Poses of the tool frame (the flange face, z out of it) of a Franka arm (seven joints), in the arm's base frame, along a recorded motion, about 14 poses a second.
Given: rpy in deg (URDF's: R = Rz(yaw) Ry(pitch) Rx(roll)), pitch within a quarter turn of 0, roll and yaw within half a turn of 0; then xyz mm.
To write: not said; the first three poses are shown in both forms.
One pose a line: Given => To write
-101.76 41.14 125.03 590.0 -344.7 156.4 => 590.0 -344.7 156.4 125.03 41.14 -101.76
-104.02 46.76 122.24 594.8 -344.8 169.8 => 594.8 -344.8 169.8 122.24 46.76 -104.02
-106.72 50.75 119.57 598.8 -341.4 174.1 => 598.8 -341.4 174.1 119.57 50.75 -106.72
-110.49 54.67 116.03 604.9 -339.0 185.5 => 604.9 -339.0 185.5 116.03 54.67 -110.49
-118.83 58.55 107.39 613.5 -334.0 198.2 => 613.5 -334.0 198.2 107.39 58.55 -118.83
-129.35 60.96 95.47 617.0 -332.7 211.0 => 617.0 -332.7 211.0 95.47 60.96 -129.35
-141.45 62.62 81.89 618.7 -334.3 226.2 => 618.7 -334.3 226.2 81.89 62.62 -141.45
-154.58 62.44 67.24 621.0 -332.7 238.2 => 621.0 -332.7 238.2 67.24 62.44 -154.58
